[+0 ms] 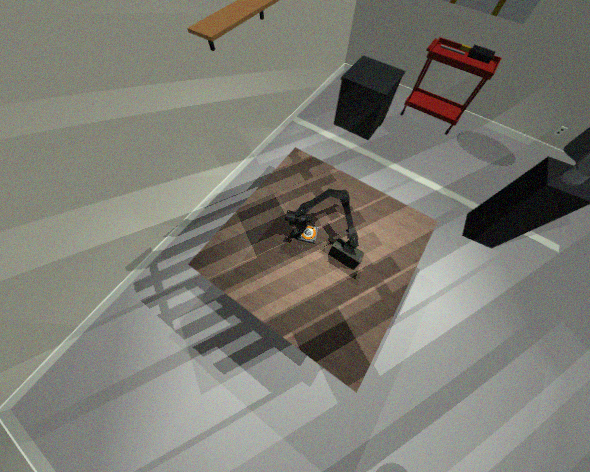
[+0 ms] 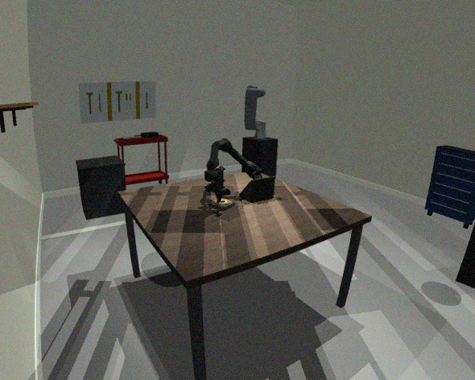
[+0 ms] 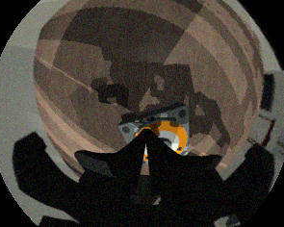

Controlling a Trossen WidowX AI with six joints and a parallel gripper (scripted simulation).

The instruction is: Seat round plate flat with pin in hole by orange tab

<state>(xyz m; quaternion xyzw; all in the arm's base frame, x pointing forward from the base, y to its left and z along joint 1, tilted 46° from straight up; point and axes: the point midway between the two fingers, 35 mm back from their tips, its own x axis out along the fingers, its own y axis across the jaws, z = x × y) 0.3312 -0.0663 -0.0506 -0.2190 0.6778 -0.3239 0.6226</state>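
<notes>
Now: the square grey base 4 cm behind my gripper tip, 2 cm to the right of it and 2 cm below it.
</notes>
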